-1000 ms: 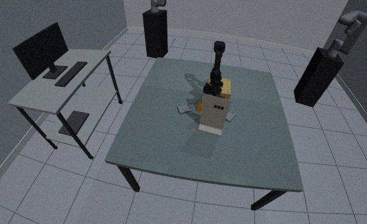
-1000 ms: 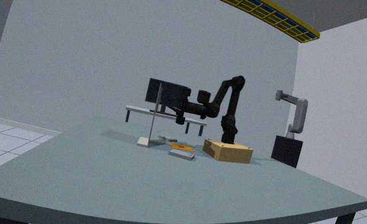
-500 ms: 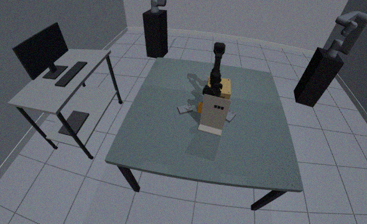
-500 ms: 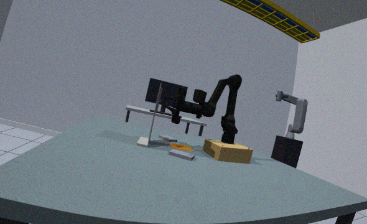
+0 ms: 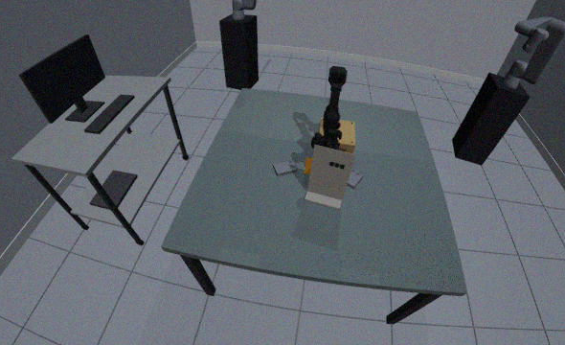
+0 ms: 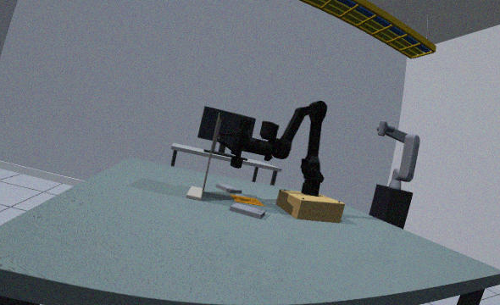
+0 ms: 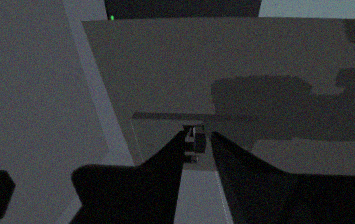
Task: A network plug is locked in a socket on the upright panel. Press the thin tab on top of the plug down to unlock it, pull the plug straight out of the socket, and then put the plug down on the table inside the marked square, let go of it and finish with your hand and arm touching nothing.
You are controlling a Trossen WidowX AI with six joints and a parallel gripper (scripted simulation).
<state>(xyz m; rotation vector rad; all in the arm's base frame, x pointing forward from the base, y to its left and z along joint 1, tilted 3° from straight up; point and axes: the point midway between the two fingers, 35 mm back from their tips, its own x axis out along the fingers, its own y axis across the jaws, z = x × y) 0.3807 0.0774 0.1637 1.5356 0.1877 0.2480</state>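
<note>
The orange marked square lies 16 cm behind my gripper tip, 9 cm to the right of it and 22 cm below it. Also, from my gripper tip: upright panel (2 cm ahead, 1 cm to the left, 8 cm below).
</note>
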